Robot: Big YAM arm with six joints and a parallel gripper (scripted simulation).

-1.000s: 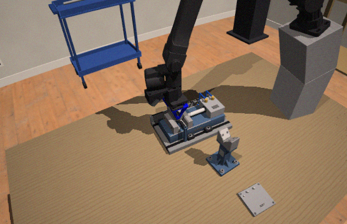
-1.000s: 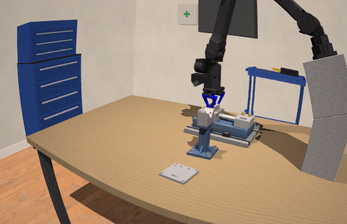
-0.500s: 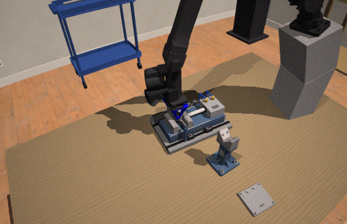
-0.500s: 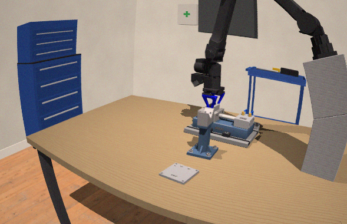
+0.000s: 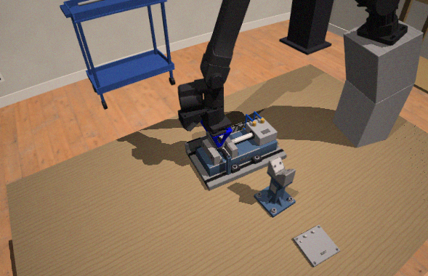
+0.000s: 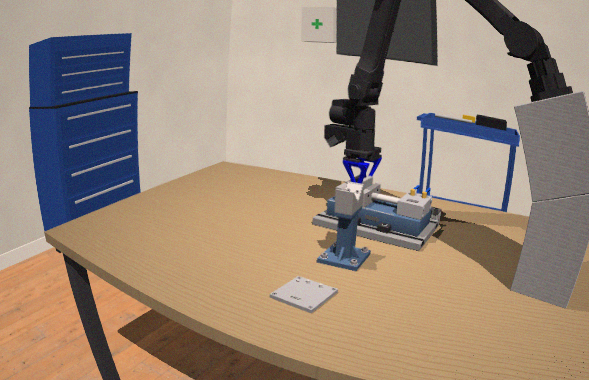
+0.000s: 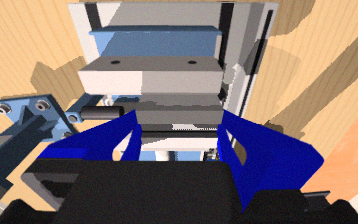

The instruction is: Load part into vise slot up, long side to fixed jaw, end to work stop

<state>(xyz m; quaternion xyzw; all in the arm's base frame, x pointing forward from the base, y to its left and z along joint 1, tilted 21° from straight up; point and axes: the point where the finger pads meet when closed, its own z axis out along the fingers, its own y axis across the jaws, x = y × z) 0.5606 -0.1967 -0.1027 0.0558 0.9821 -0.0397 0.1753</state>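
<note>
The part is 1 cm above my hand. Also, from my hand: moving jaw (3 cm behind, 2 cm to the left, 2 cm below); then work stop rod (1 cm ahead, 7 cm to the left, 1 cm below); then fixed jaw (3 cm ahead, 2 cm to the left, 2 cm below).
</note>
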